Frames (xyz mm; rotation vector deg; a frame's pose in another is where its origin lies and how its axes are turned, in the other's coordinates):
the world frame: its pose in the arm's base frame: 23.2 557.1 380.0 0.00 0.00 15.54
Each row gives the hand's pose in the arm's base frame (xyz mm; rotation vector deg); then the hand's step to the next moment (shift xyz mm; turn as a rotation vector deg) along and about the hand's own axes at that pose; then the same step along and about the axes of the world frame.
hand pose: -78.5 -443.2 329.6 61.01 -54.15 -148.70
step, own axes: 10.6 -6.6 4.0 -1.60 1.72 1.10
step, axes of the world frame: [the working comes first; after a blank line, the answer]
step, axes of the arm's base frame: -10.0 3.0 -7.9 0.29 -0.19 2.57

-8.8 5.6 -7.9 0.23 -0.26 2.57
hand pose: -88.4 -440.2 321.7 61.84 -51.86 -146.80
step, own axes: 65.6 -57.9 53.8 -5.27 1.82 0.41
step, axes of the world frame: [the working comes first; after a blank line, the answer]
step, axes of the arm's base frame: -82.3 42.9 -44.1 3.37 0.94 4.36

-67.8 63.4 -44.1 3.50 0.01 4.36
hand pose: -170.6 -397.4 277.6 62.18 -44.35 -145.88
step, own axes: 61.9 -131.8 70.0 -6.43 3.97 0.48
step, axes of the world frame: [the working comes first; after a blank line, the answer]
step, axes of the arm's base frame: -97.9 107.3 -70.8 4.19 -0.29 6.30

-65.6 129.6 -70.8 3.96 -1.41 6.30
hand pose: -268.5 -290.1 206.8 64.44 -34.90 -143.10
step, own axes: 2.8 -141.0 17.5 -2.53 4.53 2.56
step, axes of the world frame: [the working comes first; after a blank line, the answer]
step, axes of the arm's base frame: -32.6 123.2 -62.9 0.20 -2.07 5.40

1.6 127.4 -62.9 -0.36 -2.05 5.40
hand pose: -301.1 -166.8 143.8 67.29 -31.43 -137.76
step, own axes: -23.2 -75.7 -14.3 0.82 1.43 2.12
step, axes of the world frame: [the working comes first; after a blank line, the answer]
step, axes of the arm's base frame: 10.5 73.2 -31.8 -1.90 -1.27 1.41

29.8 67.7 -31.8 -2.17 -0.71 1.41
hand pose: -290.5 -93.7 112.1 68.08 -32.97 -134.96
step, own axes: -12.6 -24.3 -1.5 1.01 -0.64 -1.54
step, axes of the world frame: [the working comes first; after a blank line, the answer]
step, axes of the arm's base frame: 3.3 26.6 -5.9 0.60 -0.29 -1.83

10.3 24.7 -5.9 0.50 -0.44 -1.83
